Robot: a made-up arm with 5 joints. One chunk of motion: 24 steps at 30 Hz.
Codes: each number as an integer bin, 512 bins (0 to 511) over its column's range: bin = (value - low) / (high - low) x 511, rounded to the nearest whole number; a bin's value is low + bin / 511 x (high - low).
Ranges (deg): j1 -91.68..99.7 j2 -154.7..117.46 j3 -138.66..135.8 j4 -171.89..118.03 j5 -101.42..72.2
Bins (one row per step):
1: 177 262 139 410 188
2: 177 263 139 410 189
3: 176 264 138 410 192
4: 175 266 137 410 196
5: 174 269 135 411 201
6: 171 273 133 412 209
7: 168 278 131 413 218
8: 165 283 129 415 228
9: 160 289 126 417 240
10: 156 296 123 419 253
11: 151 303 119 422 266
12: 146 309 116 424 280
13: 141 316 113 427 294
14: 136 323 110 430 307
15: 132 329 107 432 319
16: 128 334 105 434 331
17: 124 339 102 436 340
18: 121 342 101 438 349
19: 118 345 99 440 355
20: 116 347 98 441 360
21: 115 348 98 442 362
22: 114 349 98 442 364
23: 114 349 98 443 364
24: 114 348 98 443 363
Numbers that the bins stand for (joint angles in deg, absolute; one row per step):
1: -25.39 -15.16 -64.00 60.73 -37.54
2: -25.39 -14.63 -64.00 60.73 -37.20
3: -25.76 -14.09 -64.54 60.73 -36.19
4: -26.14 -13.03 -65.08 60.73 -34.83
5: -26.51 -11.43 -66.15 61.29 -33.13
6: -27.64 -9.30 -67.23 61.86 -30.41
7: -28.76 -6.64 -68.30 62.43 -27.35
8: -29.88 -3.97 -69.37 63.56 -23.95
9: -31.76 -0.78 -70.98 64.70 -19.88
10: -33.25 2.95 -72.60 65.83 -15.46
11: -35.13 6.68 -74.74 67.54 -11.04
12: -37.00 9.87 -76.36 68.67 -6.29
13: -38.87 13.60 -77.97 70.37 -1.53
14: -40.75 17.33 -79.58 72.07 2.89
15: -42.24 20.53 -81.19 73.21 6.97
16: -43.74 23.19 -82.26 74.34 11.04
17: -45.24 25.85 -83.88 75.48 14.10
18: -46.36 27.45 -84.41 76.61 17.16
19: -47.49 29.05 -85.49 77.75 19.20
20: -48.24 30.11 -86.02 78.31 20.90
21: -48.61 30.65 -86.02 78.88 21.57
22: -48.98 31.18 -86.02 78.88 22.25
23: -48.98 31.18 -86.02 79.45 22.25
24: -48.98 30.65 -86.02 79.45 21.91

